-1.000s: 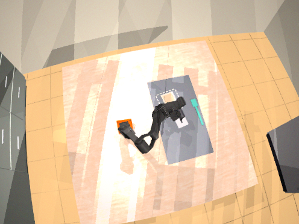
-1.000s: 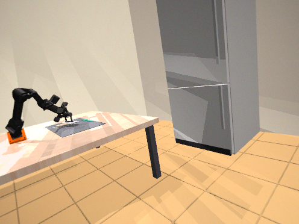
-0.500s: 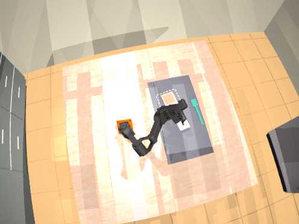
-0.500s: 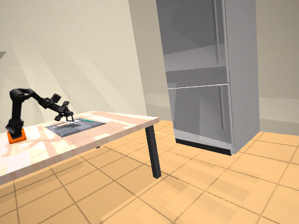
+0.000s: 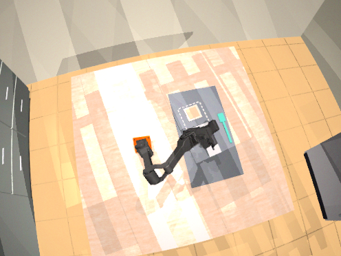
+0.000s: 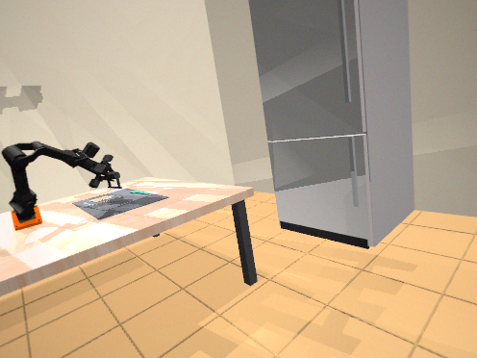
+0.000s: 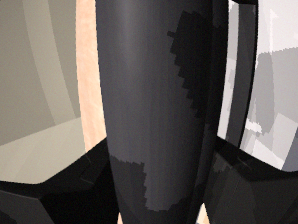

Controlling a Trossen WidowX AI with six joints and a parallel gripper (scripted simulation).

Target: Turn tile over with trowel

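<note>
The grey mat is 10 mm behind my gripper tip, 50 mm to the left of it and 150 mm below it. Also, from my gripper tip: white tile (60 mm behind, 190 mm to the left, 120 mm below); then teal trowel (130 mm ahead, 70 mm to the left, 120 mm below).
</note>
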